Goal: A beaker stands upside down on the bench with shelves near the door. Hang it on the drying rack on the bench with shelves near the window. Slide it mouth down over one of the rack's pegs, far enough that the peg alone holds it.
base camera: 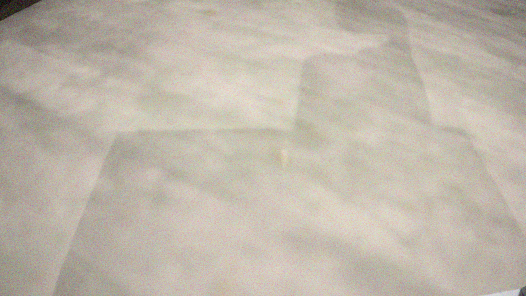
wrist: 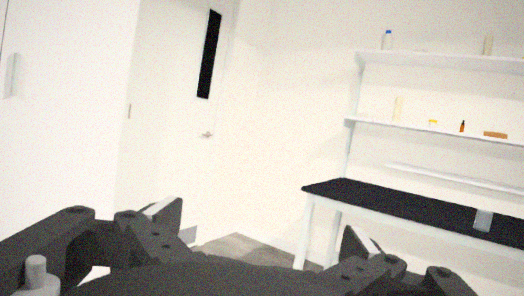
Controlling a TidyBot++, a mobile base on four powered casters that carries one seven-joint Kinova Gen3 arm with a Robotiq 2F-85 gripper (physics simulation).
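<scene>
In the wrist view, a clear, pale beaker stands on the black top of the bench with shelves near the door, at the right. It is small in the view, and which way up it stands is hard to tell. My gripper is open, with its two fingers wide apart at the bottom of the wrist view. It is well away from the beaker, which shows beyond and to the right of the right finger. The drying rack does not show in either view.
A door with a dark narrow window is at the left of the wrist view. Shelves above the bench hold bottles, a yellow-capped jar and an orange-brown block. The base camera shows pale floor with shadows.
</scene>
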